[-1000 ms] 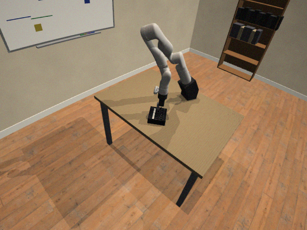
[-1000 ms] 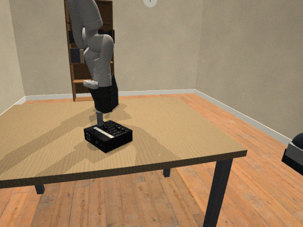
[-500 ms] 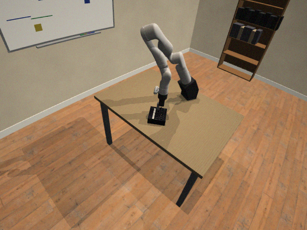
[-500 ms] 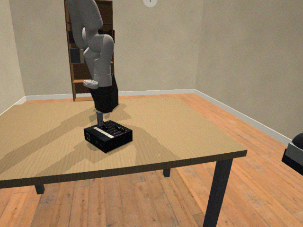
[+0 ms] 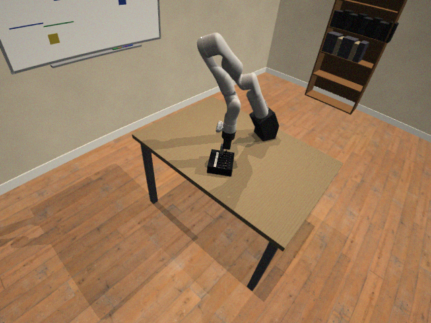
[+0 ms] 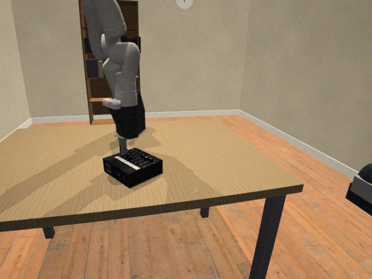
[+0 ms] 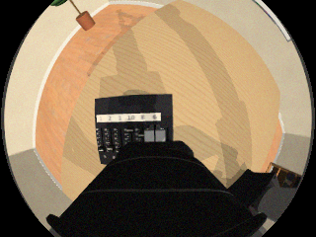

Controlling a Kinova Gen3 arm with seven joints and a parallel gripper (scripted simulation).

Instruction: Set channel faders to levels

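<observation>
Right now the fader is 10 mm behind my hand, 10 mm to the left of it and 10 mm below it.
</observation>
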